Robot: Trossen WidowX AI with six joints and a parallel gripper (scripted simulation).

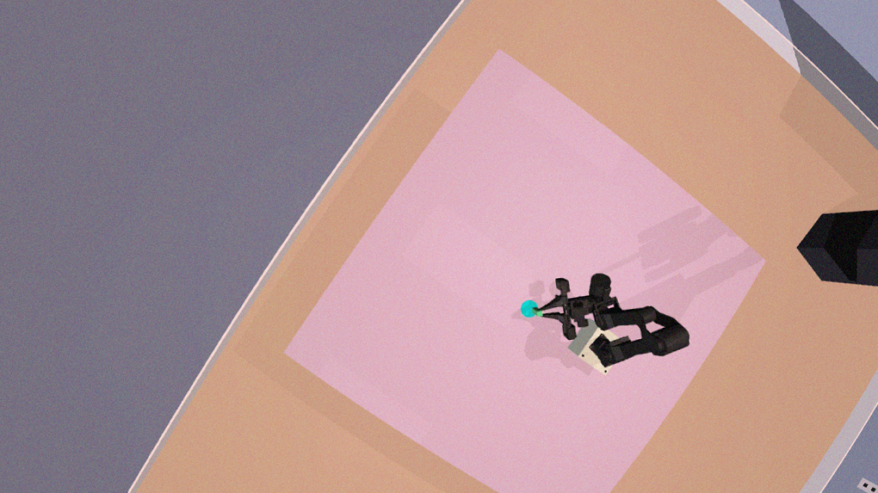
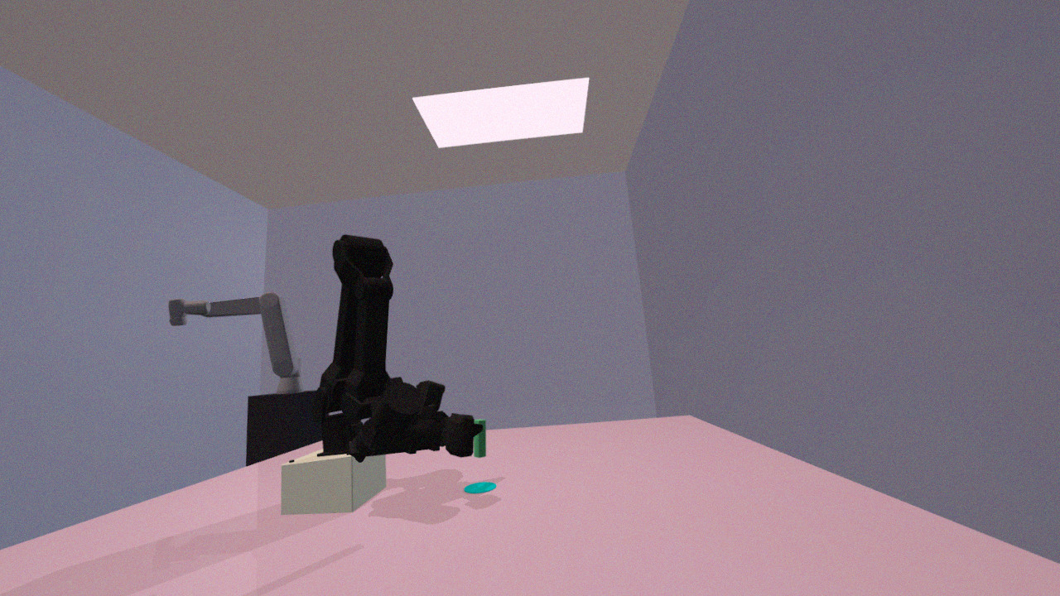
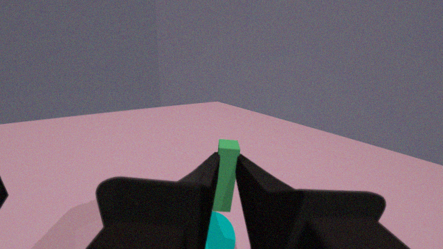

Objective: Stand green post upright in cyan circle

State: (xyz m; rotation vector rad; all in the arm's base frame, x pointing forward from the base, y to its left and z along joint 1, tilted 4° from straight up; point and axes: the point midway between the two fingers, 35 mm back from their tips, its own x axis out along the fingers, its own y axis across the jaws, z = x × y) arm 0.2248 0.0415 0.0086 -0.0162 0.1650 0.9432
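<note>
Right now the cyan circle is 1 cm behind my gripper tip and 11 cm below it. Also, from my gripper tip: green post (2 cm below).
</note>
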